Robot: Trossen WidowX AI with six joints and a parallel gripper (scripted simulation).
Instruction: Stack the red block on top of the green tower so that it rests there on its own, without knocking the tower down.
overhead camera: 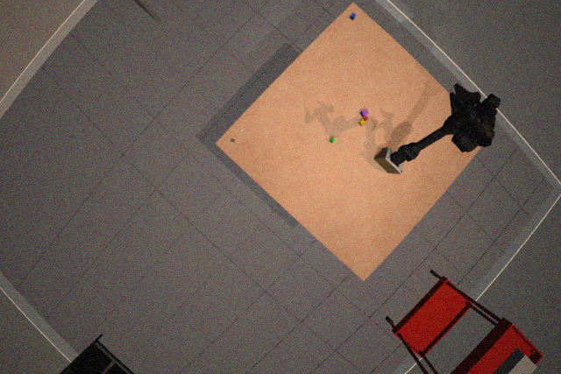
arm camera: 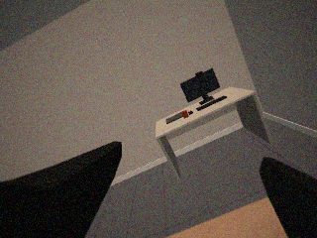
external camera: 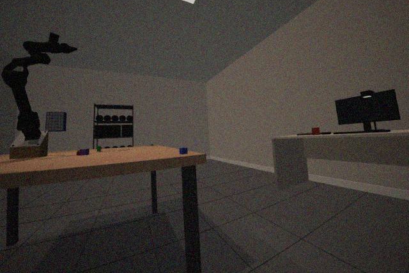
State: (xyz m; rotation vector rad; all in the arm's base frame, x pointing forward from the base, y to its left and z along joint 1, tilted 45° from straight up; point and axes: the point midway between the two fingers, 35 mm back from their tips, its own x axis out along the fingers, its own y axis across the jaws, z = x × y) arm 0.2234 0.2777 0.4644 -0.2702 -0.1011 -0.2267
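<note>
Now: gripper tip 660 mm above the red block and 50 mm short of it. The rest, counted from my gripper tip: blue block: 660 mm below, 510 mm ahead, 500 mm to the right; purple block: 660 mm below, 80 mm ahead, 20 mm to the right; yellow block: 660 mm below, 60 mm ahead, 40 mm to the left.
</note>
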